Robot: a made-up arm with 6 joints. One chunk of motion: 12 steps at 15 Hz.
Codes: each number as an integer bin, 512 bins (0 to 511) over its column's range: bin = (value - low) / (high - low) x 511, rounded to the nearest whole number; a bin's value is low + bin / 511 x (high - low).
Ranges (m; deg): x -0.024..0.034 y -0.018..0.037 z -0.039..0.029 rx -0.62..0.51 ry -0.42..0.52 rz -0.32..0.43
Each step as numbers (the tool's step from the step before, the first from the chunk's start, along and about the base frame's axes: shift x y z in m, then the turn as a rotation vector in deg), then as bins.
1 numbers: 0.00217 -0.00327 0.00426 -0.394 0.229 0.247
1 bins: 231 137 325 102 353 386
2 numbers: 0.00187 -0.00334 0.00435 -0.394 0.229 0.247
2 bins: 228 136 326 102 353 386
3 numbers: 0.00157 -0.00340 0.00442 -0.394 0.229 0.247
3 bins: 225 136 326 102 353 386
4 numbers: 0.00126 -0.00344 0.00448 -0.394 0.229 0.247
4 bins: 223 135 327 102 353 386
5 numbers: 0.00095 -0.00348 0.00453 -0.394 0.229 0.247
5 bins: 220 135 327 102 353 386
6 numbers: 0.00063 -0.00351 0.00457 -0.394 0.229 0.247
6 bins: 217 135 327 102 353 386
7 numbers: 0.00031 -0.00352 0.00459 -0.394 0.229 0.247
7 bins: 214 135 328 102 353 386
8 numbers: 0.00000 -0.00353 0.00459 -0.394 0.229 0.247
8 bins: 211 134 328 102 353 386
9 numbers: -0.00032 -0.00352 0.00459 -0.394 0.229 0.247
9 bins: 209 135 328 102 353 386
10 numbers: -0.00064 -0.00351 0.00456 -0.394 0.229 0.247
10 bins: 206 135 327 102 353 386
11 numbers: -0.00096 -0.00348 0.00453 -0.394 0.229 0.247
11 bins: 203 135 327 102 353 386
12 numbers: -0.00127 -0.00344 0.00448 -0.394 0.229 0.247
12 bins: 200 135 327 102 353 386
